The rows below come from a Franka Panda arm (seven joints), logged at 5 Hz.
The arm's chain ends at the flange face. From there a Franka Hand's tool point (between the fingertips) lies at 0.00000 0.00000 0.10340 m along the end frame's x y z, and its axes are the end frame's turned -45 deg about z.
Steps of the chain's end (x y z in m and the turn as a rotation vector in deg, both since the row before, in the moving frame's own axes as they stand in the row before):
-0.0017 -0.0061 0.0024 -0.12 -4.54 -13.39
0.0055 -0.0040 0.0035 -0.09 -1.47 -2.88
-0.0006 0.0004 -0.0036 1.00 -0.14 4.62
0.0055 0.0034 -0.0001 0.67 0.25 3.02
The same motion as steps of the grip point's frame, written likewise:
-0.0034 -0.0104 0.0021 3.13 -3.30 -13.39
0.0047 -0.0006 0.0035 0.98 -1.10 -2.88
0.0004 -0.0016 -0.0036 0.81 0.61 4.62
0.0027 0.0058 -0.0001 0.30 0.65 3.02

